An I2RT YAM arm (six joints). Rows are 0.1 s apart.
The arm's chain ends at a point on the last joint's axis. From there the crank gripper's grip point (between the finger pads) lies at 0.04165 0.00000 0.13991 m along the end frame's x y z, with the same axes.
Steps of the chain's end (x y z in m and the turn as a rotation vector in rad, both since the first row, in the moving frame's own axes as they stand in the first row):
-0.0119, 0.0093, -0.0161, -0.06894, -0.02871, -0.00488
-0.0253, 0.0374, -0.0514, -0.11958, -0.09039, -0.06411
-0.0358, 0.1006, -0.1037, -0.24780, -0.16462, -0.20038
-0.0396, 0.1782, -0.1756, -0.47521, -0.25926, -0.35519
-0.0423, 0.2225, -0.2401, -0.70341, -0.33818, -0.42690
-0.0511, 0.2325, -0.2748, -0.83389, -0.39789, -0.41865
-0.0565, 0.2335, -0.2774, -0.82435, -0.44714, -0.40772
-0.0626, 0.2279, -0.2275, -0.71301, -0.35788, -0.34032
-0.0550, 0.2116, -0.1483, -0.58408, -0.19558, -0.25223
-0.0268, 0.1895, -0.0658, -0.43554, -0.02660, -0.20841
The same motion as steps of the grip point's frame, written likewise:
-0.0159, 0.0188, -0.0153, -0.06894, -0.02871, -0.00488
-0.0376, 0.0520, -0.0491, -0.11958, -0.09039, -0.06411
-0.0563, 0.1295, -0.1021, -0.24780, -0.16462, -0.20038
-0.0659, 0.2351, -0.1819, -0.47521, -0.25926, -0.35519
-0.0697, 0.3070, -0.2618, -0.70341, -0.33818, -0.42690
-0.0817, 0.3326, -0.3090, -0.83389, -0.39789, -0.41865
-0.0942, 0.3343, -0.3118, -0.82435, -0.44714, -0.40772
-0.0955, 0.3161, -0.2515, -0.71301, -0.35788, -0.34032
-0.0725, 0.2833, -0.1634, -0.58408, -0.19558, -0.25223
-0.0251, 0.2404, -0.0759, -0.43554, -0.02660, -0.20841

